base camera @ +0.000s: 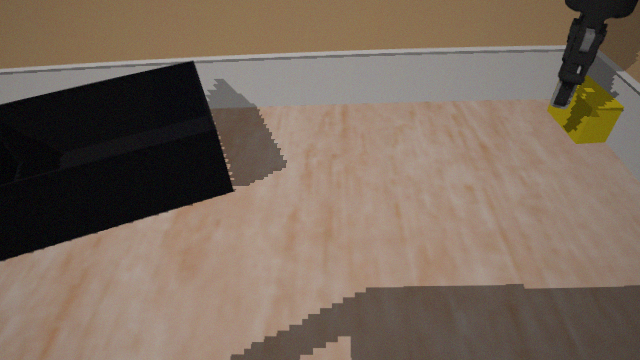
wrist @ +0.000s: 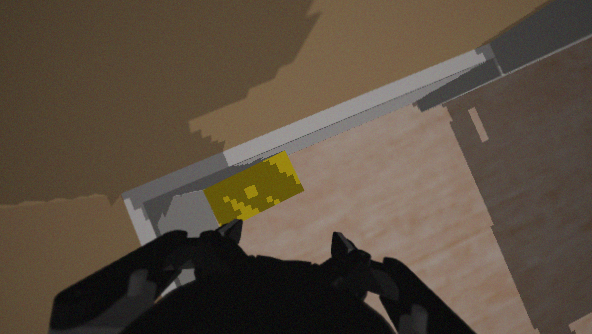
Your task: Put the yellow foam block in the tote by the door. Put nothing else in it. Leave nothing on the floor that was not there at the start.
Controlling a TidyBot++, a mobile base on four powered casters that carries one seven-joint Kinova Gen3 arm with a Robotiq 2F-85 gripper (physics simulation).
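Frame: origin at the arm's base, x left, y ahead, z down, level; millimetres.
Where they show: gripper, fingertip midpoint: (base camera: 561, 91) (wrist: 286, 235).
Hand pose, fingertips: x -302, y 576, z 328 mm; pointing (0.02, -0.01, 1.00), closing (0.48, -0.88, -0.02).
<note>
Things, the pixels of their top centre, and the offset from my fingertips. Level surfaces: height alone.
- yellow foam block, middle of its top: (wrist: 254, 190) (base camera: 590, 91) dx -51, dy +15, dz +8 mm
- black open tote, middle of its top: (base camera: 85, 118) dx +628, dy -97, dz -32 mm
- wooden floor, its level: dz +68 mm
The yellow foam block (base camera: 595, 120) (wrist: 254, 189) lies on the floor in the corner, against the white skirting board. In the wrist view it is up and left of the space between the fingers, with the left fingertip at its lower left corner. My gripper (base camera: 564, 100) (wrist: 286, 235) is open and empty, low beside the block. In the base view its fingertips overlap the block's left edge; whether they touch it I cannot tell. A black open tote (base camera: 110, 170) stands on the floor at the left of the base view; its inside is too dark to make out.
White skirting boards (base camera: 380, 77) (wrist: 350, 111) run along the walls and meet in the corner by the block. Tan walls (base camera: 320, 25) (wrist: 125, 100) rise behind them. A dark grey surface (wrist: 545, 37) stands at the upper right of the wrist view. Shadows fall on the wooden floor (base camera: 350, 200).
</note>
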